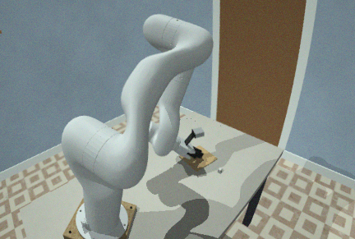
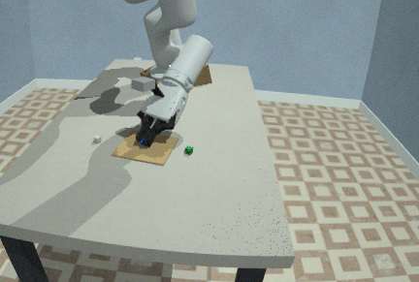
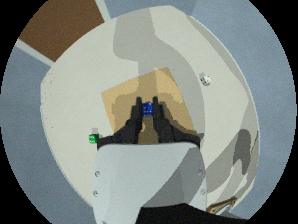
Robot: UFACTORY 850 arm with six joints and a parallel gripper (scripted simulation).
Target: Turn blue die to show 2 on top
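Now: hand 10 mm short of the blue die and 20 mm above it. Round my hand: white die (10 mm ahead, 140 mm to the right, 20 mm below); then green die (110 mm to the left, 20 mm below); then tan mat (30 mm below).
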